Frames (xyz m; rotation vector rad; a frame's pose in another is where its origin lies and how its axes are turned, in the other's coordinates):
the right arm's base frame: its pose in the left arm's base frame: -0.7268 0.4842 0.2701 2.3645 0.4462 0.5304
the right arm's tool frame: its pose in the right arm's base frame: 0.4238 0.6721 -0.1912 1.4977 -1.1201 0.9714
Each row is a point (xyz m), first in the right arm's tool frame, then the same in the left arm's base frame.
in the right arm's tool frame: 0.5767 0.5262 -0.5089
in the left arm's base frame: -0.2334 -0.5466 0.5642
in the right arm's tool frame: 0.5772 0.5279 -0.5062
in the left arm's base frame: -0.2350 -0.5453 0.5617
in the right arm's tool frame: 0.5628 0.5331 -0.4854
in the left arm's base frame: -0.2528 -0.5269 0.5588
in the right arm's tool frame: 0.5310 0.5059 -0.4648
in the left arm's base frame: -0.2582 -0.4878 0.5837
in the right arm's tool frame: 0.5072 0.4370 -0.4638
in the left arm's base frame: -0.2234 -0.4464 0.6326
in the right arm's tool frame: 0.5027 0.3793 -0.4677
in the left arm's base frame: -0.1833 -0.4197 0.6650
